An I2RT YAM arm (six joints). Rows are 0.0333 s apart.
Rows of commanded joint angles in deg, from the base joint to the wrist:
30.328, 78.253, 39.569, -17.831, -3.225, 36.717
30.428, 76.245, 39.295, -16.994, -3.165, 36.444
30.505, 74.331, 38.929, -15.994, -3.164, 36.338
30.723, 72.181, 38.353, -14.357, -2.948, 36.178
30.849, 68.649, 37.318, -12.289, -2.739, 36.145
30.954, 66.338, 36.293, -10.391, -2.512, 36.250
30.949, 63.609, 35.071, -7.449, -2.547, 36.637
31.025, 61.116, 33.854, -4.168, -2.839, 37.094
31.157, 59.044, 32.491, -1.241, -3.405, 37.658
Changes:
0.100, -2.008, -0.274, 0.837, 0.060, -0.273
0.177, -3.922, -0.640, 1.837, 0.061, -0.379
0.395, -6.072, -1.216, 3.474, 0.277, -0.539
0.521, -9.604, -2.251, 5.542, 0.486, -0.572
0.626, -11.915, -3.276, 7.440, 0.713, -0.467
0.621, -14.644, -4.498, 10.382, 0.678, -0.080
0.697, -17.137, -5.715, 13.663, 0.386, 0.377
0.829, -19.209, -7.078, 16.590, -0.180, 0.941

